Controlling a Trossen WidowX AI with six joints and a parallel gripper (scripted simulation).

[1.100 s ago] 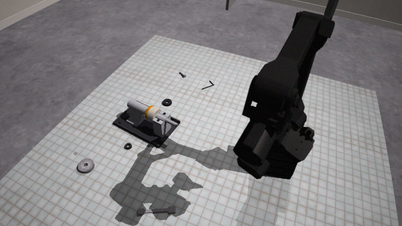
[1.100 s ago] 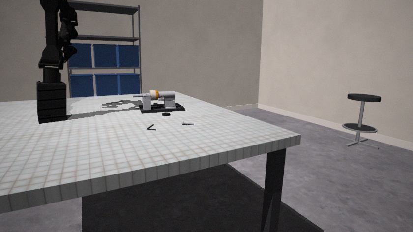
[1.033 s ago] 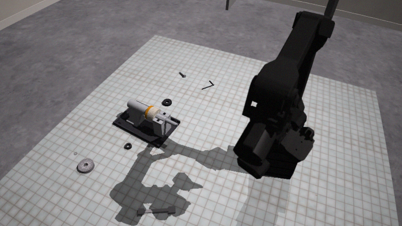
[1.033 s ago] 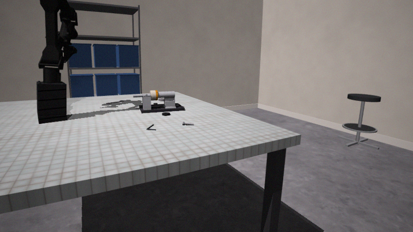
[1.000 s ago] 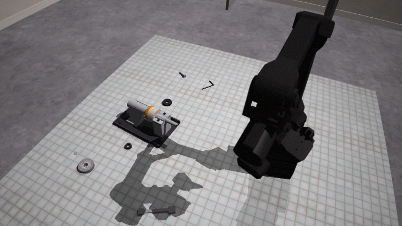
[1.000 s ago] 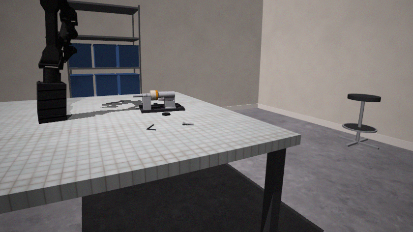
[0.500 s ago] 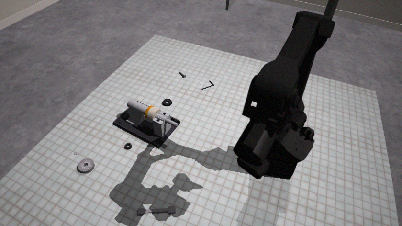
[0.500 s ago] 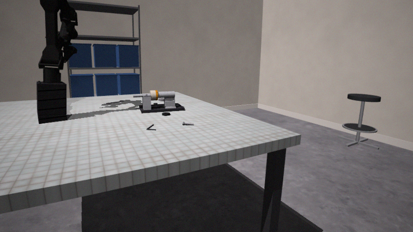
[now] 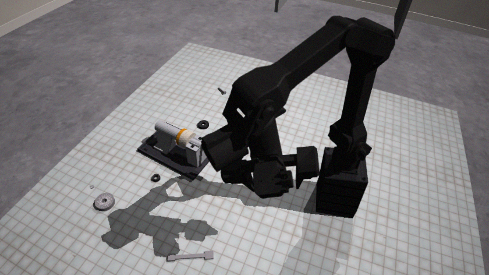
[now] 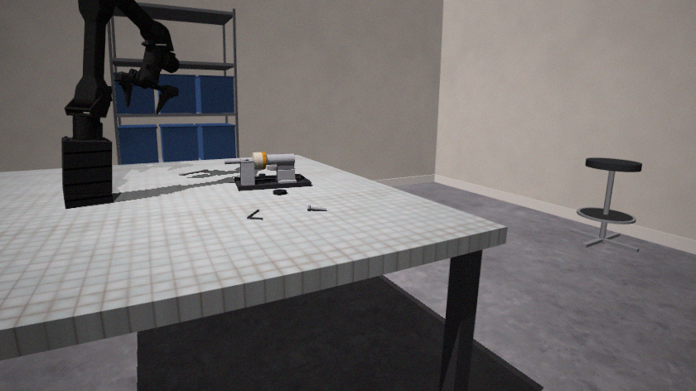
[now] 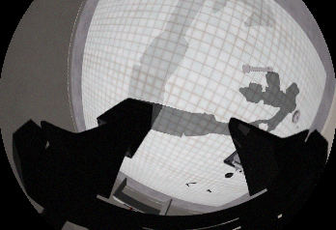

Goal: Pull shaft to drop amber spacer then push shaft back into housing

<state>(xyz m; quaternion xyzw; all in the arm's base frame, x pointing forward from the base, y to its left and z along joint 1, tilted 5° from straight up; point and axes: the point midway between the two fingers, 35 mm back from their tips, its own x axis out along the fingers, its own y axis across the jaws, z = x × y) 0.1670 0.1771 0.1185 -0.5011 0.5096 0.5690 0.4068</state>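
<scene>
My gripper is now 270 mm short of the grey shaft, 220 mm to the left of it and 190 mm above it. Round my hand: amber spacer 310 mm ahead, 230 mm to the right, 190 mm below; grey disc 460 mm ahead, 270 mm below, 10 mm to the left; screw 590 mm to the right, 280 mm ahead, 270 mm below.
</scene>
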